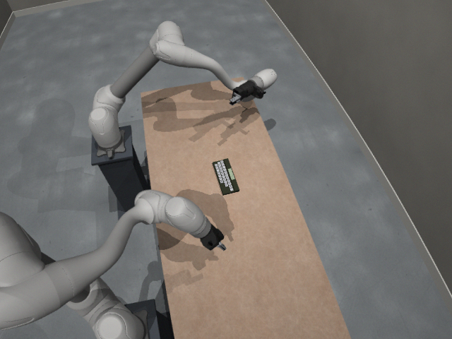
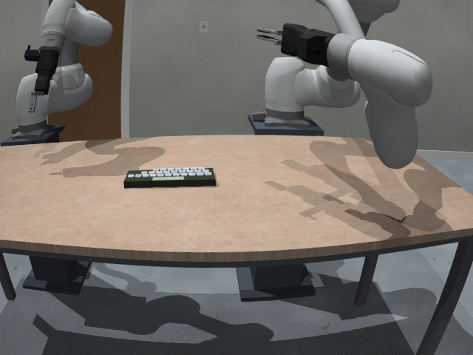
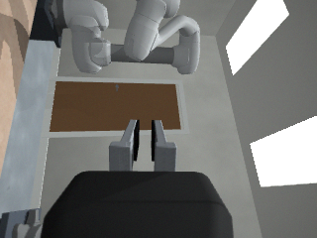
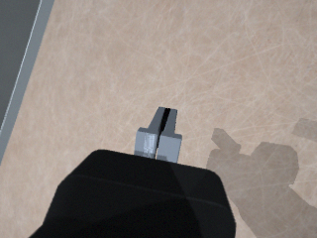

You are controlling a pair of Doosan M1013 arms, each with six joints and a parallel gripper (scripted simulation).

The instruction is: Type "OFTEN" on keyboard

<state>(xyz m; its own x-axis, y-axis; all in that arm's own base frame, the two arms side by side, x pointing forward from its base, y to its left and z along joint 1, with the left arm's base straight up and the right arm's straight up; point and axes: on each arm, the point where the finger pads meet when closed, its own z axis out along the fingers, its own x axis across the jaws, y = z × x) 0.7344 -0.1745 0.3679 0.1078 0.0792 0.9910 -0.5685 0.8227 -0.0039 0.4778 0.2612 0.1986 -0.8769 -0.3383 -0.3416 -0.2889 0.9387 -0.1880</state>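
Observation:
Right now my right hand is 150 mm short of the left-arrow key, 370 mm to the right of it and 180 mm above it.

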